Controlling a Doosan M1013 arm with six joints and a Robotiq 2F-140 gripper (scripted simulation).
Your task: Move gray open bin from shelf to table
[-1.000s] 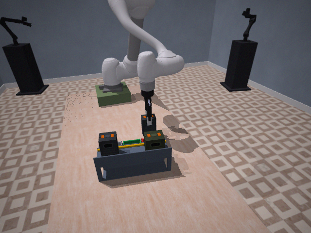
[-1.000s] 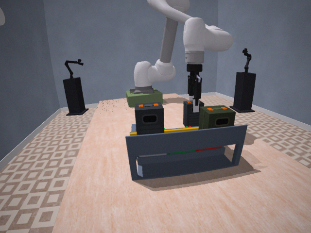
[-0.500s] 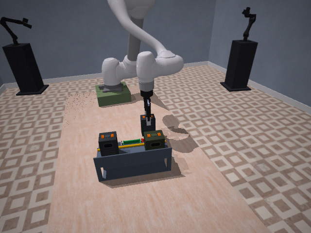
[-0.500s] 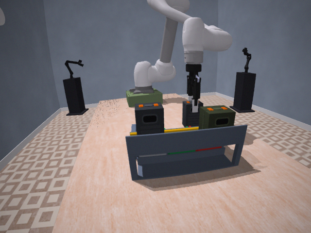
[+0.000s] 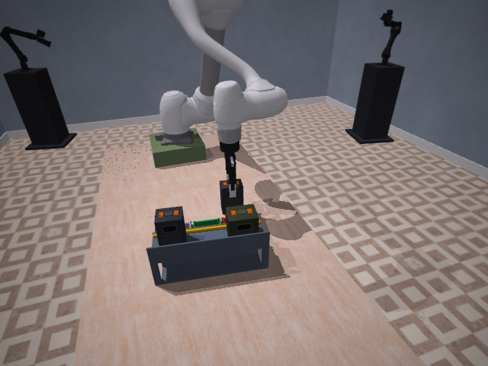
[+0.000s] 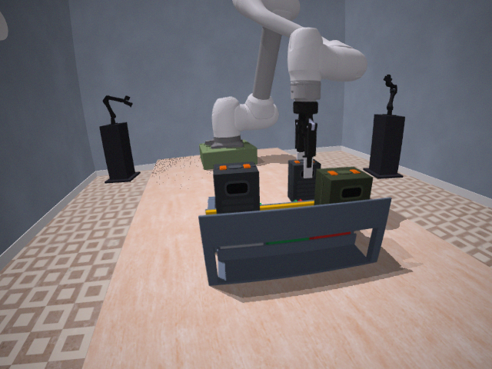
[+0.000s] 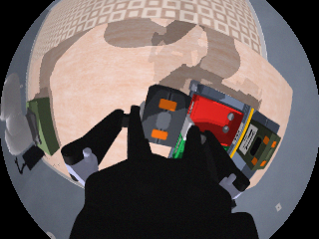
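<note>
My gripper is now 22 cm to the left of the gray open bin, 17 cm short of it and 10 cm above it. The rest, counted from my hand: yellow rail: 22 cm ahead, 10 cm to the right, 3 cm below; then red bin: 16 cm ahead, 10 cm below, 1 cm to the left; then green bin: 17 cm ahead, 11 cm to the right, 10 cm below.
</note>
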